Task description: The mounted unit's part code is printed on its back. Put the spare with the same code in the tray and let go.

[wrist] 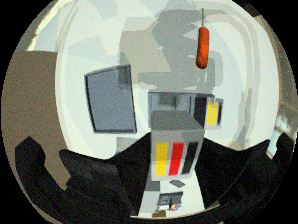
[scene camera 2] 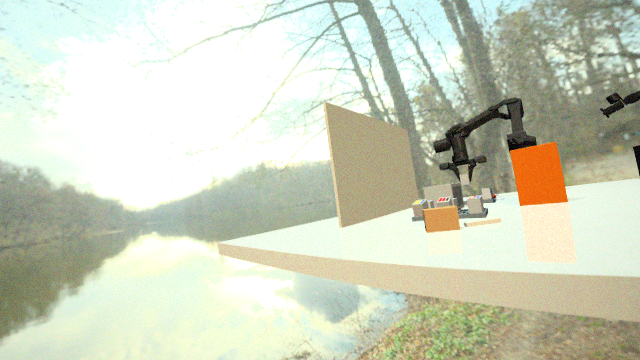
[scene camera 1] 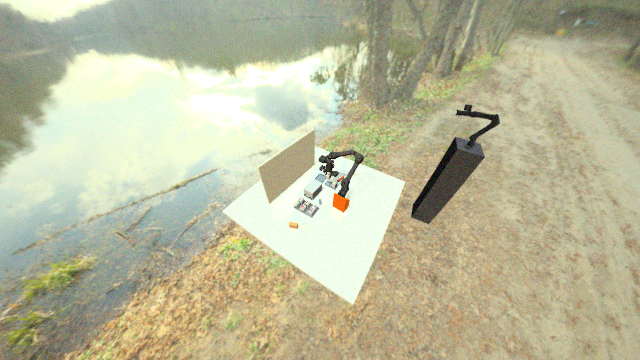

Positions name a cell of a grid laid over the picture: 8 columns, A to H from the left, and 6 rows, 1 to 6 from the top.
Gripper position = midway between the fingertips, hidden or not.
In view: the gripper (wrist: E4), a grey-blue tray (wrist: C3) and a tan upright panel (scene camera 2: E3).
The tan upright panel is seen too in scene camera 1 (scene camera 1: D3).
